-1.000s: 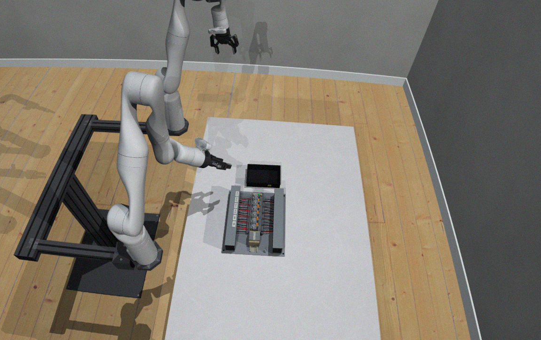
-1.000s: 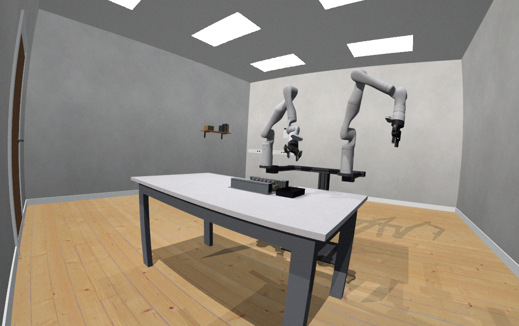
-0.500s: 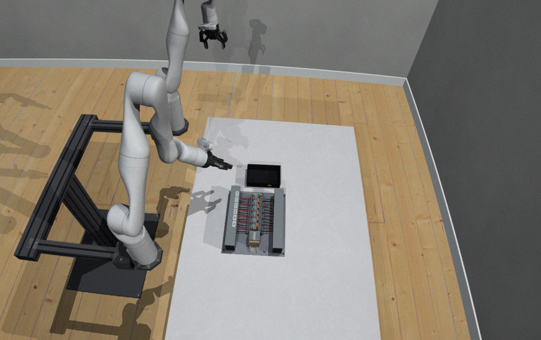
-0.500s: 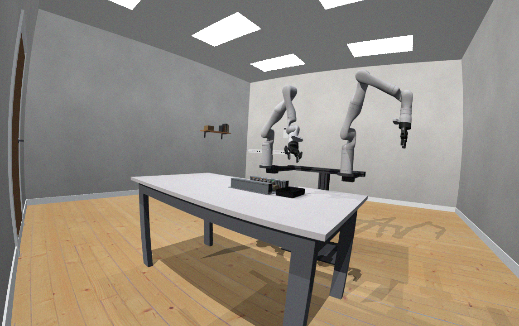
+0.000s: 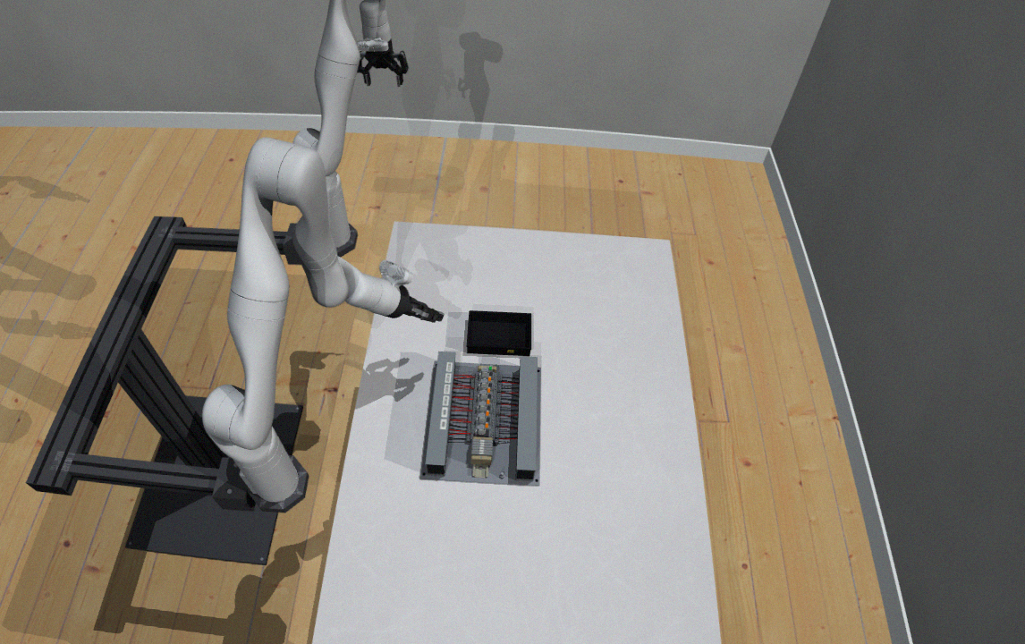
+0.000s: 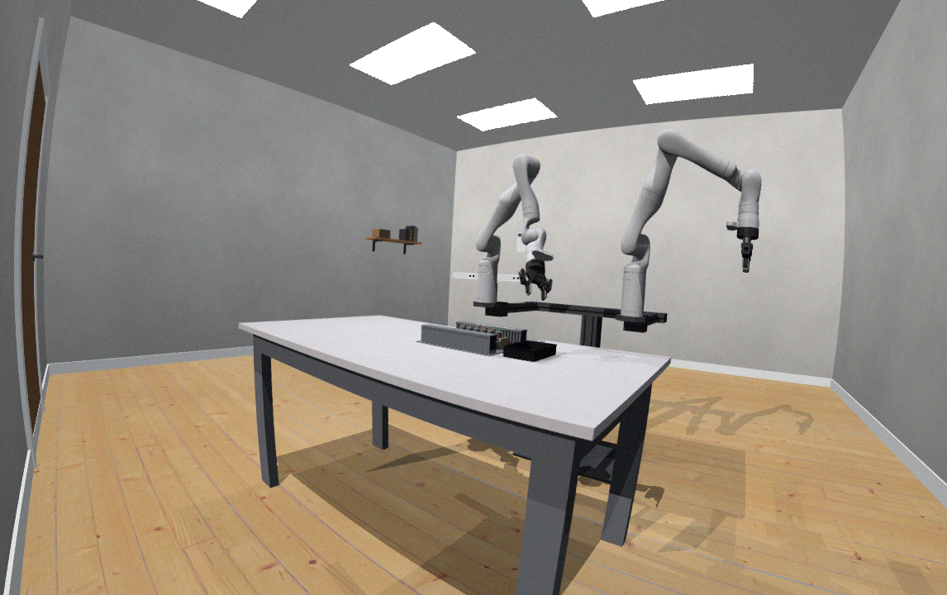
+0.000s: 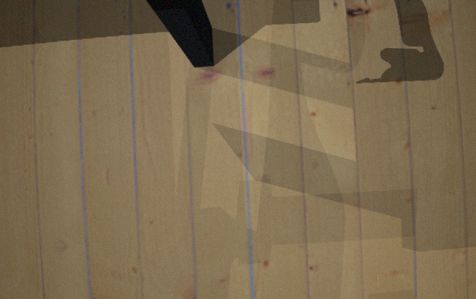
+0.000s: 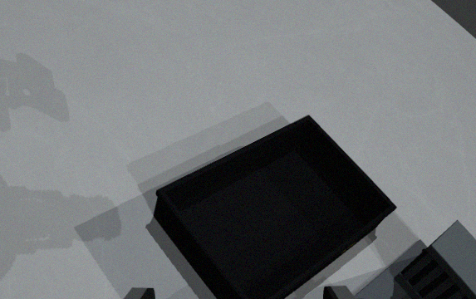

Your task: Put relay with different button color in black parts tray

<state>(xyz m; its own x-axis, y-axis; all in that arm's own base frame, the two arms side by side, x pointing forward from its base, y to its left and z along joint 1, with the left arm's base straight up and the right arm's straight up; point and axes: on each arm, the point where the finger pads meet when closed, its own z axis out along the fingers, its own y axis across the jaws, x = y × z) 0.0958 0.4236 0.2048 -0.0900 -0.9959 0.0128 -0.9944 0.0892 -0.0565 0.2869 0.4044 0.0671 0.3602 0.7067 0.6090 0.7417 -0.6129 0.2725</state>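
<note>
Now: the green-button relay 14 cm ahead of my right hand, 7 cm to the right of it and 15 cm below it. Also, from my right hand: relay panel: 14 cm ahead, 17 cm to the right, 16 cm below; then black parts tray: 17 cm ahead, 7 cm to the left, 18 cm below.
</note>
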